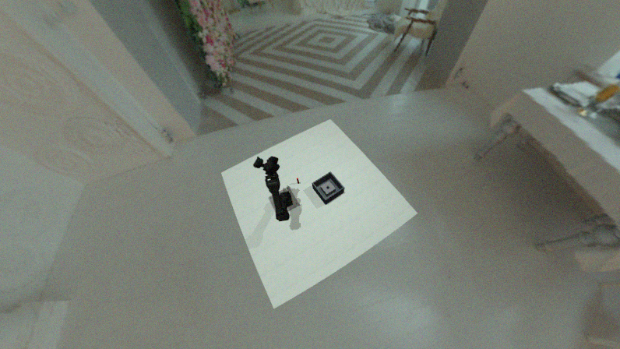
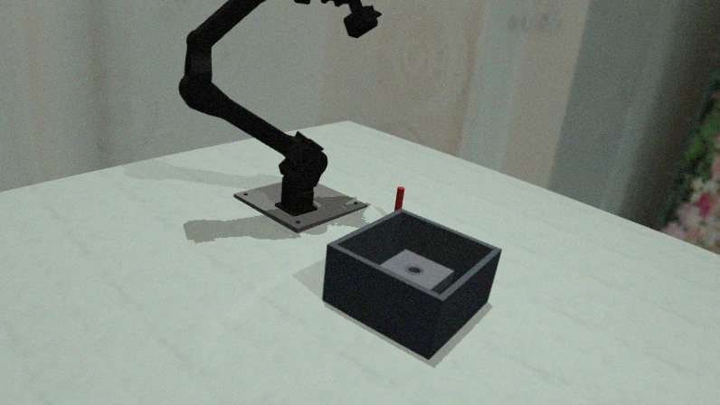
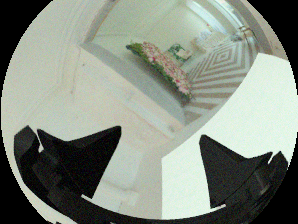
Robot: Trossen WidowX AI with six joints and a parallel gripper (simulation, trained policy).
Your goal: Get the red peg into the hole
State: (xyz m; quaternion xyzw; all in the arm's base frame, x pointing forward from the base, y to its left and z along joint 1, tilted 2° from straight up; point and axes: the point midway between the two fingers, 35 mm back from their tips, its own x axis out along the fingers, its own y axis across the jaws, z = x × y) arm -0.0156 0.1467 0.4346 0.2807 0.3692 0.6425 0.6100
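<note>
My gripper tip is 390 mm above the red peg, 190 mm short of it and 60 mm to the left of it. Round my gripper tip: grey plate 390 mm below, 370 mm ahead, 250 mm to the right; then dark box 410 mm below, 370 mm ahead, 250 mm to the right.
</note>
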